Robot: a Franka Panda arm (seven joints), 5 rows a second.
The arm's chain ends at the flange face. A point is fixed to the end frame.
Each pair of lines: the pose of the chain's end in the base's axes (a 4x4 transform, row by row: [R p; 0 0 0 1], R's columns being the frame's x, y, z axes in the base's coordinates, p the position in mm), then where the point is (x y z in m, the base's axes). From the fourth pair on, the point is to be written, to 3 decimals.
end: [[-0.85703 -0.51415 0.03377 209.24], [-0.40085 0.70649 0.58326 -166.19], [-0.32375 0.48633 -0.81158 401.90], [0 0 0 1]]
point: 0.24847 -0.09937 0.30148
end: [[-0.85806 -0.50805 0.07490 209.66], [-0.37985 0.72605 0.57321 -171.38], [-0.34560 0.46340 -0.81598 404.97], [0 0 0 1]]
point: 0.25380 -0.10679 0.30512
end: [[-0.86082 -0.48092 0.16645 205.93], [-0.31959 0.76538 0.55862 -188.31], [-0.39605 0.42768 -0.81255 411.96], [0 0 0 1]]
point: 0.26070 -0.12804 0.31472
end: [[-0.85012 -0.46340 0.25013 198.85], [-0.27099 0.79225 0.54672 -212.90], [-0.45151 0.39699 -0.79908 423.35], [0 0 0 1]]
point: 0.263 -0.156 0.330
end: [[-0.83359 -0.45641 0.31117 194.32], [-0.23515 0.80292 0.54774 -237.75], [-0.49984 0.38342 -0.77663 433.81], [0 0 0 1]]
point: 0.265 -0.182 0.345
